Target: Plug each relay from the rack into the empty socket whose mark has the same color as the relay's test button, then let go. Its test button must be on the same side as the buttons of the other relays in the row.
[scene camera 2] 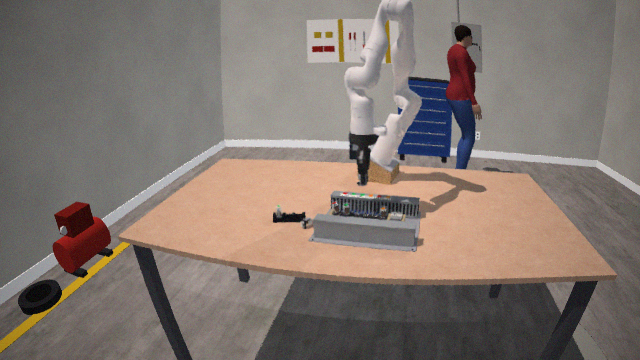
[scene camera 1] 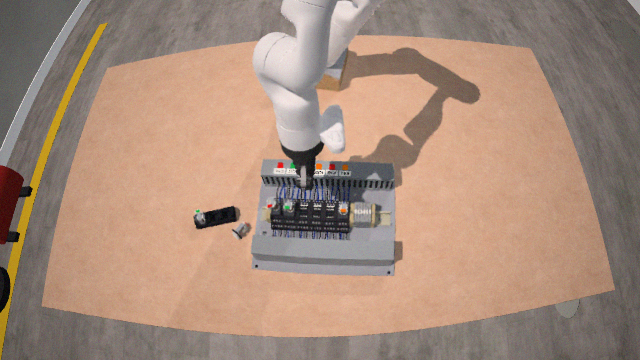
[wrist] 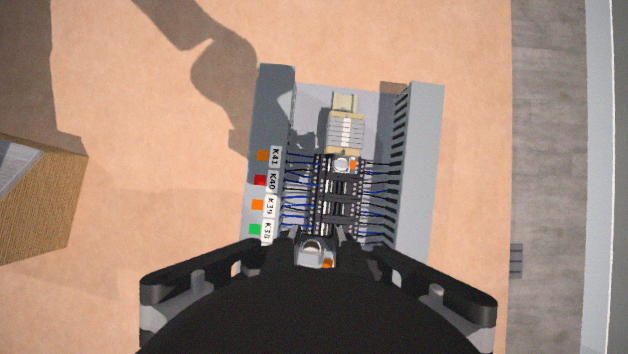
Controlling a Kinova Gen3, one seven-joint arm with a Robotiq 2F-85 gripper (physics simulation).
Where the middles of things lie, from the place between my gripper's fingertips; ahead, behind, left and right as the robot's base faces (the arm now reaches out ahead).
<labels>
The grey panel (scene camera 1: 384,200) is 13 cm below my hand, 4 cm ahead of it and 2 cm to the left of it.
</labels>
